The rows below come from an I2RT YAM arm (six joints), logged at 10 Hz.
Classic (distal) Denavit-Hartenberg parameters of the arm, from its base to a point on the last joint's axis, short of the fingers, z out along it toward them. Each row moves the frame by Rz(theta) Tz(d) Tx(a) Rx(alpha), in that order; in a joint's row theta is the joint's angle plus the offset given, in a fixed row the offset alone. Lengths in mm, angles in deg.
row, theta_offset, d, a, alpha
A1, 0, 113.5, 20, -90
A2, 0, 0, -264, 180
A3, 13.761, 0, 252.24, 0
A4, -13.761, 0, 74, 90
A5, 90, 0, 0, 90
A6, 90, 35.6, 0, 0
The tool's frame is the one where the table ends.
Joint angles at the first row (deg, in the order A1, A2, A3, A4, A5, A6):
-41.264, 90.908, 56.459, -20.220, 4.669, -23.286
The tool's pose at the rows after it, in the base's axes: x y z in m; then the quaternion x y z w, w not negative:
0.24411 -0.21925 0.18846 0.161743 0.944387 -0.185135 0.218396
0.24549 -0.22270 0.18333 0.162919 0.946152 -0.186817 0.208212
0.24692 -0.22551 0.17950 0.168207 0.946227 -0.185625 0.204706
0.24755 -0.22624 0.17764 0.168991 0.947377 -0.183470 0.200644
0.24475 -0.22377 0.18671 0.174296 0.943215 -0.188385 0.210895
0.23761 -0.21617 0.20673 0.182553 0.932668 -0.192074 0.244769
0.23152 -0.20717 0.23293 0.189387 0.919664 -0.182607 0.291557
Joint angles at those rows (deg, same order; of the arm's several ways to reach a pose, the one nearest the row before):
-41.420, 93.379, 57.066, -20.708, 4.699, -23.374
-41.637, 94.770, 57.521, -20.660, 5.369, -23.643
-41.817, 95.852, 57.873, -20.369, 5.536, -23.227
-41.833, 96.361, 58.117, -20.651, 5.586, -23.161
-41.833, 94.423, 57.891, -21.047, 5.625, -22.531
-41.812, 89.641, 56.859, -21.189, 4.359, -21.081
-41.673, 84.529, 57.078, -22.323, 1.307, -18.879

